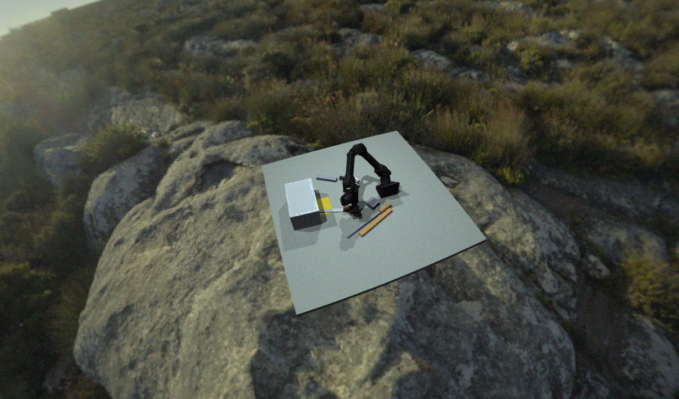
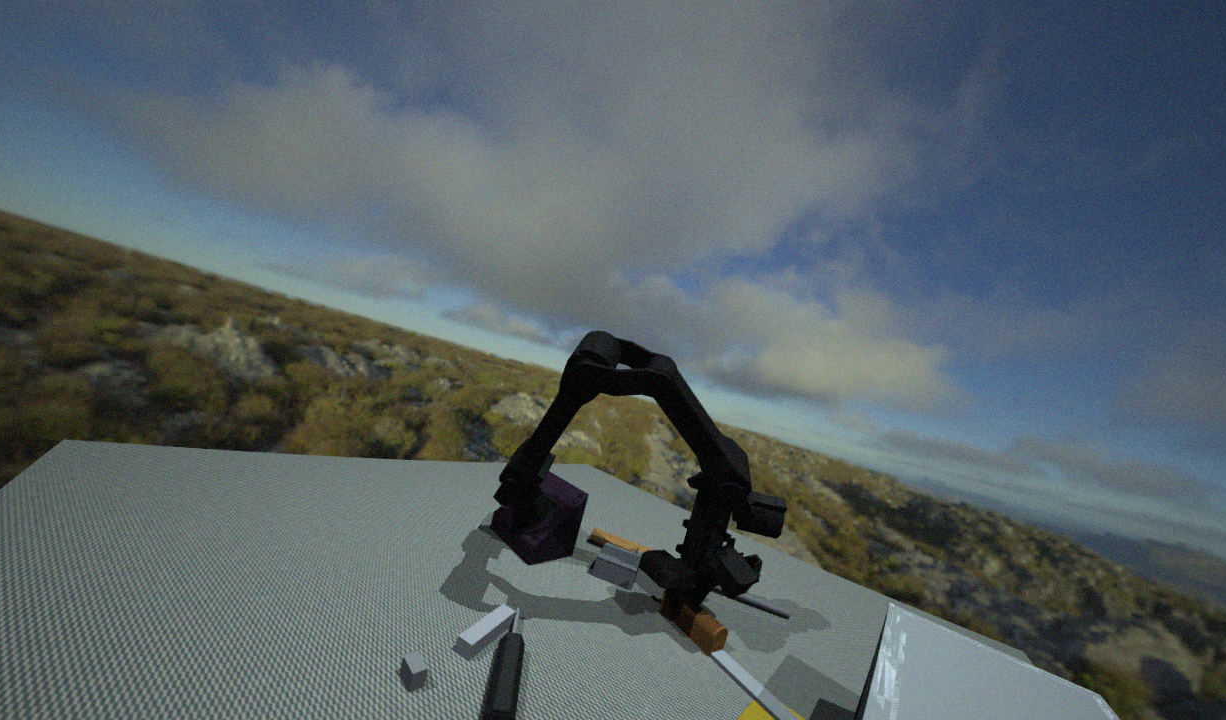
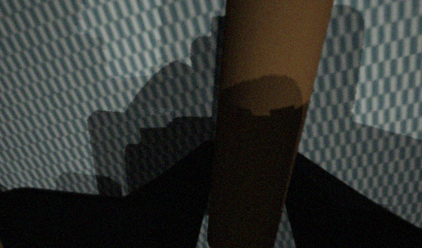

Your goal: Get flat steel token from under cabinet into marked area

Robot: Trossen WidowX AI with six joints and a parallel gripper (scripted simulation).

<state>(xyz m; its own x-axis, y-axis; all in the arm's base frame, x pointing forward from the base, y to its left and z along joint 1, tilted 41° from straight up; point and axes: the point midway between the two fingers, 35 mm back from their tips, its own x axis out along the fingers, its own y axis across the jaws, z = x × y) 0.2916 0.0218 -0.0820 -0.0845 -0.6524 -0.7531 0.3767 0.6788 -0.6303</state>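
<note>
Now: gripper tip 140 mm past the grey block, 20 mm to the right of it and 10 mm below it. Round my gripper tip: grey bar 130 mm behind, 270 mm to the right; then small grey cube 120 mm behind, 360 mm to the right; then wooden stick 90 mm behind, 160 mm to the left.
</note>
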